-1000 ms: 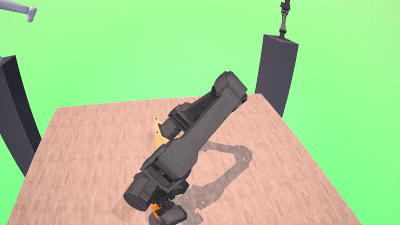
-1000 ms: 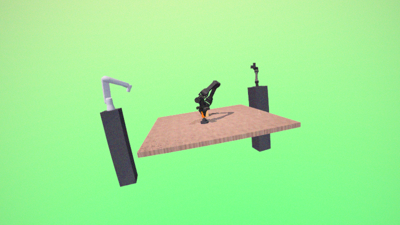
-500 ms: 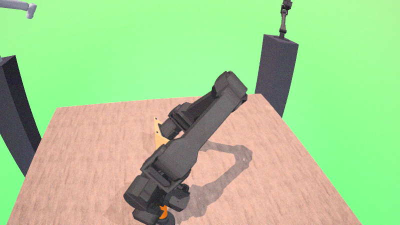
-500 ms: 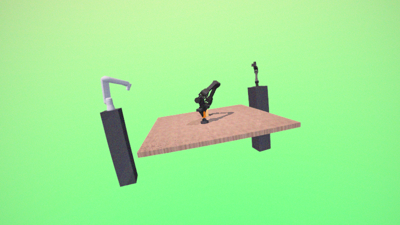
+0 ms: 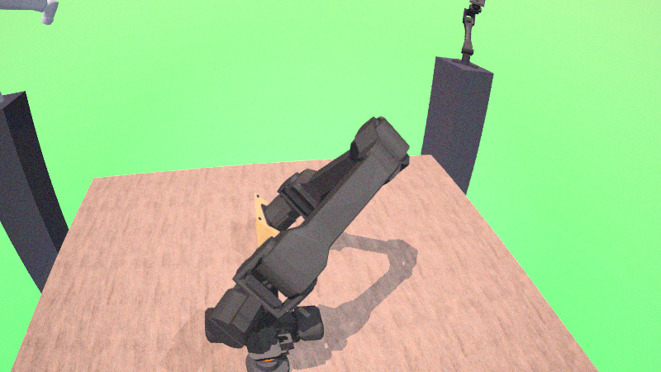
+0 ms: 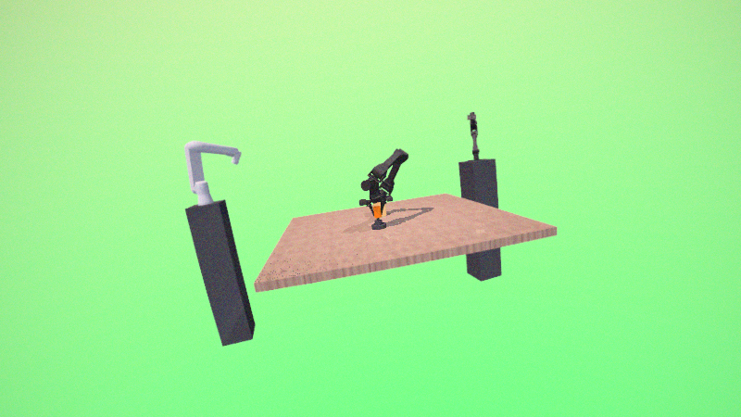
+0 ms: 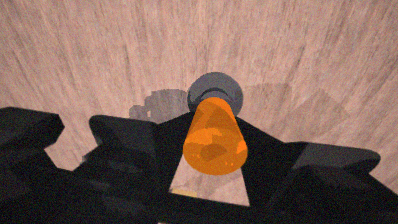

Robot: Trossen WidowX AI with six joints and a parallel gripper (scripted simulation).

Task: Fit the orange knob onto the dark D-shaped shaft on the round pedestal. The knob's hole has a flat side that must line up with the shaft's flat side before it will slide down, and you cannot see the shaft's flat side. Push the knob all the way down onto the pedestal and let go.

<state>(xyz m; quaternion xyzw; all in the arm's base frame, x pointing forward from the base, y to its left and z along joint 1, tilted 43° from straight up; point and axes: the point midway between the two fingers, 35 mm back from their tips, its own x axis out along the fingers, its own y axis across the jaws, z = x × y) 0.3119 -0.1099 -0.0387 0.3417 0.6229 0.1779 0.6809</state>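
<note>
My gripper tip is now 20 mm below the orange knob. Also, from my gripper tip: dark round pedestal: 40 mm below.
</note>
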